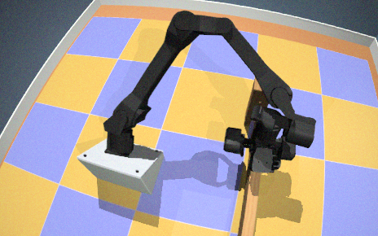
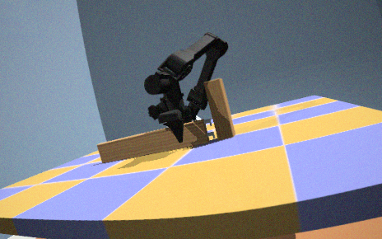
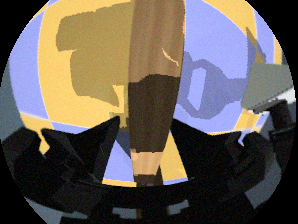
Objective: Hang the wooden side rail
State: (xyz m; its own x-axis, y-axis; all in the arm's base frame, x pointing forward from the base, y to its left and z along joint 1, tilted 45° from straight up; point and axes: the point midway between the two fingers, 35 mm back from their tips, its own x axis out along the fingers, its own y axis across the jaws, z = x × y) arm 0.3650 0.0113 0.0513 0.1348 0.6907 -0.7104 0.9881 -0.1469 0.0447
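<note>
The headboard post lies 130 mm to the left of my gripper tip and 60 mm above it.
</note>
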